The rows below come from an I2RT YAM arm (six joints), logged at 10 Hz.
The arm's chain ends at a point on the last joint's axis. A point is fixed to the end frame.
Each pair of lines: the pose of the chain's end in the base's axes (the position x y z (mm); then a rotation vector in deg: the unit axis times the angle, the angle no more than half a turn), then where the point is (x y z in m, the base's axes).
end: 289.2 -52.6 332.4 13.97 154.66 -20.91
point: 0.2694 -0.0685 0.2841
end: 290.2 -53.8 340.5 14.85 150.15 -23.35
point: 0.2735 -0.0714 0.2916
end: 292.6 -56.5 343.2 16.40 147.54 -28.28
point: 0.2766 -0.0766 0.2951
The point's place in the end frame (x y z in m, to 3 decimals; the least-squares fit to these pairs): 0.036 -0.009 0.040
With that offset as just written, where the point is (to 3 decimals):
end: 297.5 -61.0 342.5 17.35 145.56 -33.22
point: 0.282 -0.084 0.296
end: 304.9 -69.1 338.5 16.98 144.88 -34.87
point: 0.289 -0.093 0.292
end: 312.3 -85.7 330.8 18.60 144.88 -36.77
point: 0.295 -0.110 0.285
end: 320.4 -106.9 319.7 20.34 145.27 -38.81
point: 0.302 -0.131 0.274
